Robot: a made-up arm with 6 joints.
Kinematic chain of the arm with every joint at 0, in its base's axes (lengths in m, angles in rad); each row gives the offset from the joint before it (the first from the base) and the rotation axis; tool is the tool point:
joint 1: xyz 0 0 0.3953 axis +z
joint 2: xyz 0.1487 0 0 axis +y
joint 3: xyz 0 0 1.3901 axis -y
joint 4: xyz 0 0 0.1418 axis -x
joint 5: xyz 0.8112 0 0 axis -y
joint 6: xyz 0.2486 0 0 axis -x
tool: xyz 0 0 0
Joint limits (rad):
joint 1: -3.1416..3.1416
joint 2: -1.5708..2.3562
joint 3: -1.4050..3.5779
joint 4: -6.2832..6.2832
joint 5: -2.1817..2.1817
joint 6: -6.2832..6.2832
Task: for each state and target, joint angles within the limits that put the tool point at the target. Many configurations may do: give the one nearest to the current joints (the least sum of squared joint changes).
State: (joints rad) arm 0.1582 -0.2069 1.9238 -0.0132 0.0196 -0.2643
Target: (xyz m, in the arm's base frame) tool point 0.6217 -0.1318 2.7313
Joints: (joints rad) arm -0.2090 0.4187 1.9325 -0.0116 -0.0111 -0.2643
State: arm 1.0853 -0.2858 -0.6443 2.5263 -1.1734 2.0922
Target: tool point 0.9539 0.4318 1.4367
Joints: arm 0.5668 -0.0074 -0.7110 2.4353 -1.1604 2.0922
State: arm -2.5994 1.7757 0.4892 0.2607 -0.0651 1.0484
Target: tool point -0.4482 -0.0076 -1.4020
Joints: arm -3.1029 2.3562 -0.0161 0.2932 -0.1360 1.0484
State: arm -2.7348 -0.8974 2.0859 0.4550 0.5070 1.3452
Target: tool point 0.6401 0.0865 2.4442
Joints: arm -2.8974 0.0153 2.2092 0.4892 0.6511 1.3452
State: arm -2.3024 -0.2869 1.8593 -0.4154 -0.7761 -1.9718
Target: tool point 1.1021 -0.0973 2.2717
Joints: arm -3.1299 -0.3572 2.1696 -0.5740 -0.9550 -1.9718
